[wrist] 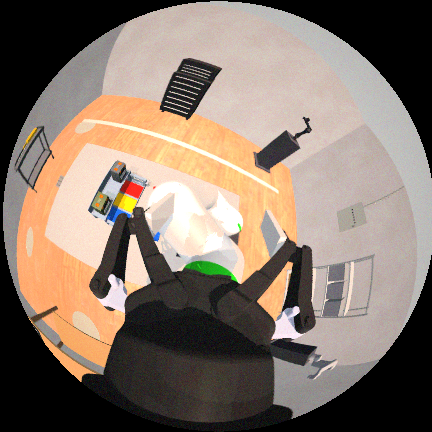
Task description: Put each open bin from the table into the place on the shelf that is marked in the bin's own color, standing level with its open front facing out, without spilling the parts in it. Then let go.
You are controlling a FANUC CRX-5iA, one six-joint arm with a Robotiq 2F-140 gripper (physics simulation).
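Frame: origin at the arm's base, x right, y ahead, z up, level; millimetres.
Seen in the pictures: gripper, fingertip midpoint: (217, 209).
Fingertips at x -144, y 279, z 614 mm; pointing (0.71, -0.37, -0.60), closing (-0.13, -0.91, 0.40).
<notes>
A point is followed by its place in that frame.
My gripper (217, 209) @(x -144, y 279, z 614 mm) is open and empty, its two pale pads far apart, with the white arm body showing beyond and between them. Left of the left finger stands a low grey shelf unit (111, 186) @(x 176, y 695, z -91 mm) with a red marked area (132, 188) @(x 237, y 557, z -186 mm), a yellow marked area (125, 202) @(x 122, y 579, z -186 mm) and a blue marked area (119, 215) @(x 28, y 618, z -187 mm) side by side. The left finger's linkage overlaps the view close to the blue area. A small blue piece (157, 236) @(x -69, y 309, z -159 mm) shows beside the left finger; whether it is a bin I cannot tell. The arm and gripper hide much of the area around it.
A grey box (118, 170) @(x 233, y 645, z 28 mm) and an olive box (101, 201) @(x 31, y 694, z 4 mm) stand on the shelf unit. A black slatted cabinet (187, 92) and a dark pedestal (277, 150) stand farther back. A dark frame stand (23, 182) is at far left. A wall panel (351, 216) is at right.
</notes>
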